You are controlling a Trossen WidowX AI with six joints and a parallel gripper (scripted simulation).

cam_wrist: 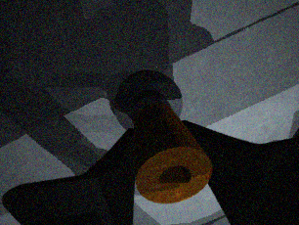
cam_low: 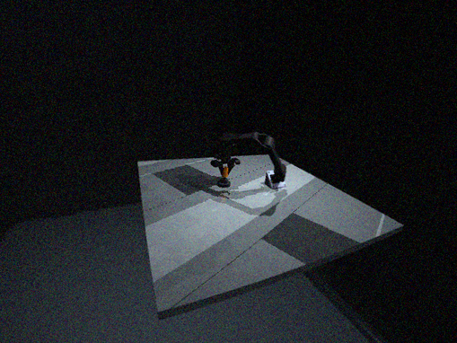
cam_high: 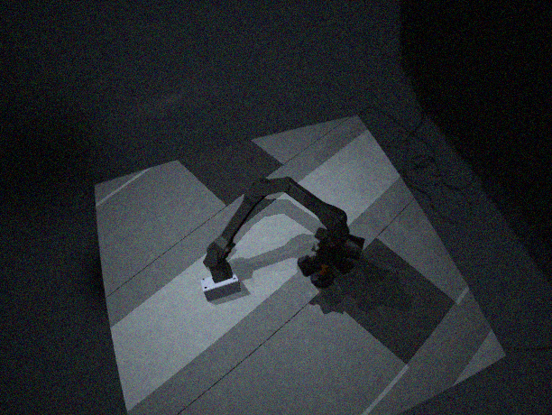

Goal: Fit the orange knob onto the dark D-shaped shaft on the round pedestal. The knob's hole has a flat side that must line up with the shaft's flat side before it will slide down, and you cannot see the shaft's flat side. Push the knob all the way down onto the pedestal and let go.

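My gripper tip is now 20 mm below the orange knob. Round my gripper tip: dark round pedestal: 40 mm below.
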